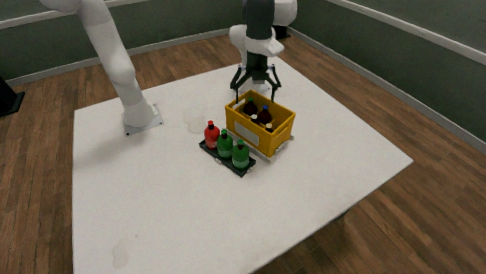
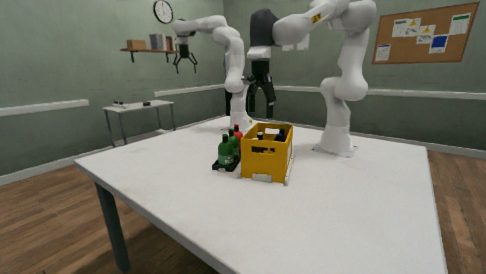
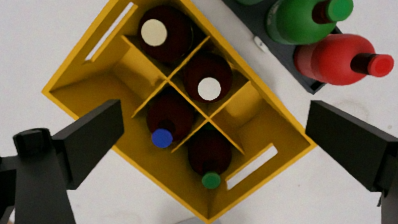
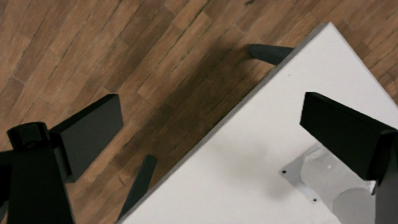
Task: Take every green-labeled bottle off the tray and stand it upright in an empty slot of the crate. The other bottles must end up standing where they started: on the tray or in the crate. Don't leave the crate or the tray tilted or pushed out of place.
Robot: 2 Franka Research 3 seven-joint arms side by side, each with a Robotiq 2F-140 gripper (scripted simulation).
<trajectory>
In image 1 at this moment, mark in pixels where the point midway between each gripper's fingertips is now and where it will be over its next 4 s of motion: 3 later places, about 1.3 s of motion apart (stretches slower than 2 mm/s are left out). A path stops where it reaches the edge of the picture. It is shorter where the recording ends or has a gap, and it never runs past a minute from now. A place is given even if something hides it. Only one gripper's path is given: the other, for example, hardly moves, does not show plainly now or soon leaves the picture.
My left gripper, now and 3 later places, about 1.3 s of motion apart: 254,101; 232,116; 223,120; 224,127
</trajectory>
